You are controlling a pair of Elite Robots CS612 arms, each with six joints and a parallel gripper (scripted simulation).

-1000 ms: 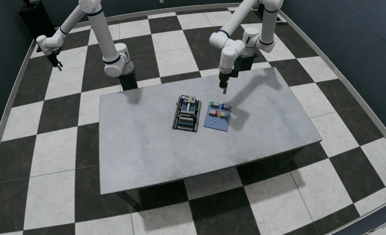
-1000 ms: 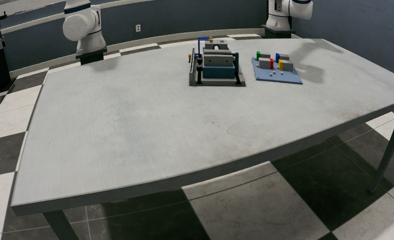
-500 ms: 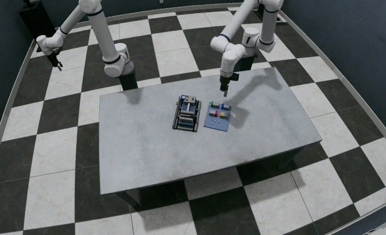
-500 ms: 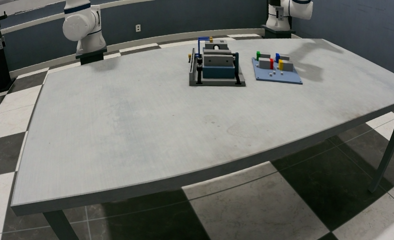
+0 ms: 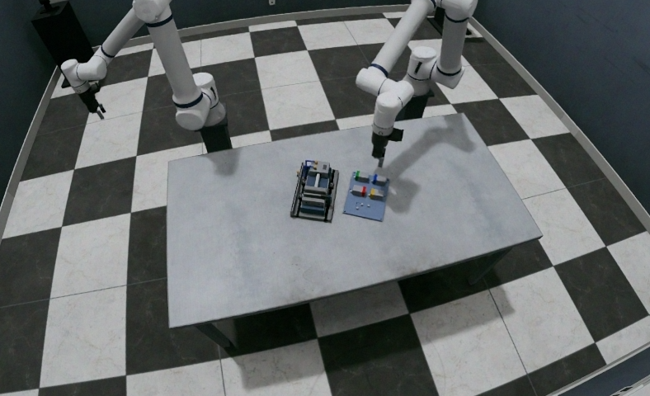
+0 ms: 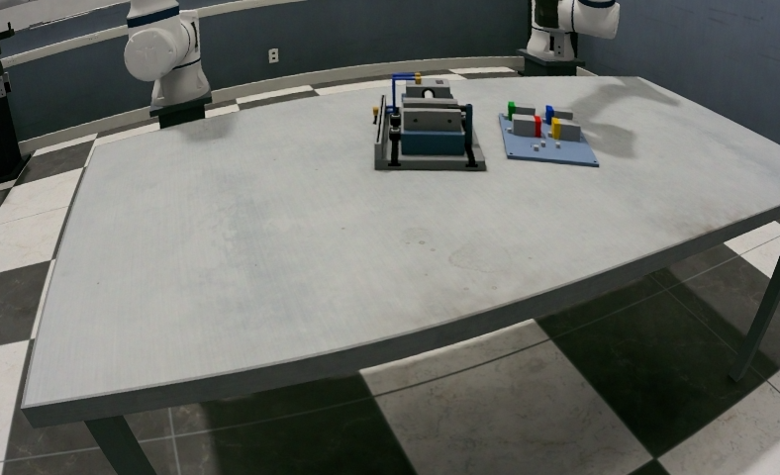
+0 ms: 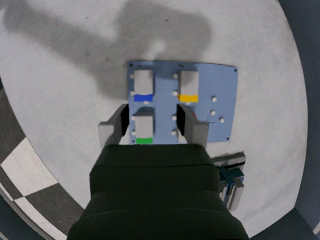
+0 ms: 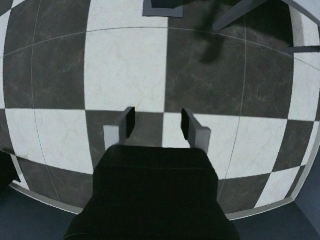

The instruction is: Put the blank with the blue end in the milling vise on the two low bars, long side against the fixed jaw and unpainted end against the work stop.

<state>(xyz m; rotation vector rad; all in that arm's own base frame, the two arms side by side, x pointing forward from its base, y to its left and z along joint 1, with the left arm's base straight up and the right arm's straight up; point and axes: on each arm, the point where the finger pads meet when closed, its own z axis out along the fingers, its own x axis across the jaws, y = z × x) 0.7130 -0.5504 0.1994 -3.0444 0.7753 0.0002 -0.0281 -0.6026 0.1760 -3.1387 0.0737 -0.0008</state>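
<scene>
The blue-ended blank is 10 mm behind my left hand, 20 mm to the left of it and 170 mm below it. Round my left hand: green-ended blank: 50 mm behind, 60 mm to the right, 170 mm below; then red-ended blank: 30 mm ahead, 100 mm to the right, 170 mm below; then yellow-ended blank: 70 mm ahead, 20 mm to the right, 170 mm below.
</scene>
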